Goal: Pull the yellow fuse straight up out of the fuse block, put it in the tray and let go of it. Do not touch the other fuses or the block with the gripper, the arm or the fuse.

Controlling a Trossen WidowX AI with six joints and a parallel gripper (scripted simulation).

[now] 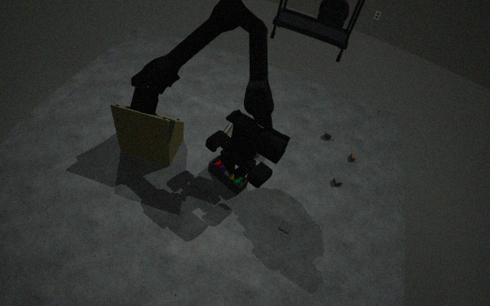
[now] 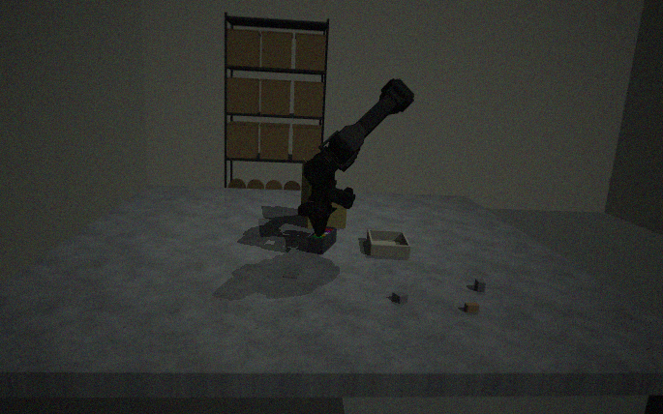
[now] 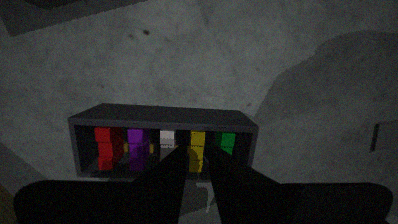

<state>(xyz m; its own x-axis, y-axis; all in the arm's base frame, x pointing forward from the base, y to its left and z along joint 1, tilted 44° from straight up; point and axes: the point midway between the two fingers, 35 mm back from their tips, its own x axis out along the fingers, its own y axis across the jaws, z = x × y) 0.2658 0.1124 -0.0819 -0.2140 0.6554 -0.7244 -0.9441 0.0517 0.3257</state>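
Now: the yellow fuse 10 mm below my gripper tip. Also, from my gripper tip: white fuse (20 mm behind, 10 mm to the left, 10 mm below); then purple fuse (40 mm behind, 10 mm to the left, 10 mm below); then green fuse (20 mm ahead, 10 mm below).
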